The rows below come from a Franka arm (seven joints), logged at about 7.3 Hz.
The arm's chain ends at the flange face. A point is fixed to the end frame.
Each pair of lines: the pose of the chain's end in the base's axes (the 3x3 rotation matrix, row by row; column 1 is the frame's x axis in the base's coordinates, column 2 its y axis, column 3 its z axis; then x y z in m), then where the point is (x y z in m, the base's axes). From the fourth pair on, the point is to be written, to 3 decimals.
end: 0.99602 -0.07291 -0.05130; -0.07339 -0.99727 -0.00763; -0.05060 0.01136 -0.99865; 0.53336 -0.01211 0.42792
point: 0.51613 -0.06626 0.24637
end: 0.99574 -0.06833 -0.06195; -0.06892 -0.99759 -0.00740; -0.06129 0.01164 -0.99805; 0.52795 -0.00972 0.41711
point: 0.50902 -0.06387 0.23573
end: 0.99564 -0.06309 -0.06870; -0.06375 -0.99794 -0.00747; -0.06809 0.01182 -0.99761; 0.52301 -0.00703 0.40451
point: 0.50313 -0.06123 0.22325
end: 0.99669 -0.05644 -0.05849; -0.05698 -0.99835 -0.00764; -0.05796 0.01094 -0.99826; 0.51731 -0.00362 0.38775
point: 0.500 -0.058 0.206
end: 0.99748 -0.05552 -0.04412; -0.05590 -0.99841 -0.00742; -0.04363 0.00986 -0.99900; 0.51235 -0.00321 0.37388
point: 0.497 -0.057 0.192
